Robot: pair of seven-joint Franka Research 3 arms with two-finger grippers.
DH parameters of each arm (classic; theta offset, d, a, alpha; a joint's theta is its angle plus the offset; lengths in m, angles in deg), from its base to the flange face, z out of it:
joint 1: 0 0.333 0 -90
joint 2: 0 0 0 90
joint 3: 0 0.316 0.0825 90
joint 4: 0 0 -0.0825 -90
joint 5: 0 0.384 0 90
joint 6: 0 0 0.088 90
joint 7: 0 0.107 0 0
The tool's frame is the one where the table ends.
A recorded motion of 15 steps. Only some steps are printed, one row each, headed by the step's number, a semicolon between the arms.
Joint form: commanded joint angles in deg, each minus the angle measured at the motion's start. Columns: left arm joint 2, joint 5, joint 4, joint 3, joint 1, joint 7, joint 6; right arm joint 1, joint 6, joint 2, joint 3, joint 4, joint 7, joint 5.
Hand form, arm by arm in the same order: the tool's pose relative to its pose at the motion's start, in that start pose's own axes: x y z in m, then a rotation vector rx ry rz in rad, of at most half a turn. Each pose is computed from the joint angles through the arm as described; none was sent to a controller.
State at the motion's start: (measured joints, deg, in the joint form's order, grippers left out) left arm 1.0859 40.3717 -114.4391 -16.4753 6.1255 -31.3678 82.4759; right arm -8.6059 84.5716 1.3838 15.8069 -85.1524 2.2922 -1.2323
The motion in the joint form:
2: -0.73 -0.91 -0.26 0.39 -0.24 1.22 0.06; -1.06 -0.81 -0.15 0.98 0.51 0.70 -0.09
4: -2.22 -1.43 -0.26 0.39 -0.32 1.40 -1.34; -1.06 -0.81 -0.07 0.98 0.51 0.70 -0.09
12: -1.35 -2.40 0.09 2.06 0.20 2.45 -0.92; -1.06 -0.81 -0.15 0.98 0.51 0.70 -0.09
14: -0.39 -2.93 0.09 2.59 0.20 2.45 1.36; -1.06 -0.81 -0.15 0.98 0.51 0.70 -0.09
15: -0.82 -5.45 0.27 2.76 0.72 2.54 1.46; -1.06 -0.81 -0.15 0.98 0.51 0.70 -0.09
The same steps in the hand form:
2: -0.0033 -0.0028 -0.0013 -0.0148 -0.0036 0.0152; -0.0025 0.0010 -0.0043 -0.0020 -0.0025 0.0140
4: -0.0111 -0.0126 -0.0069 -0.0154 -0.0113 0.0017; -0.0020 0.0011 -0.0036 -0.0016 -0.0039 0.0140
12: -0.0019 -0.0186 0.0079 -0.0396 -0.0479 0.0053; -0.0025 0.0010 -0.0043 -0.0020 -0.0025 0.0140
14: 0.0058 -0.0122 0.0125 -0.0648 -0.0356 0.0111; -0.0025 0.0010 -0.0043 -0.0020 -0.0025 0.0140
15: 0.0044 -0.0154 0.0129 -0.1088 -0.0568 0.0021; -0.0025 0.0010 -0.0043 -0.0020 -0.0025 0.0140

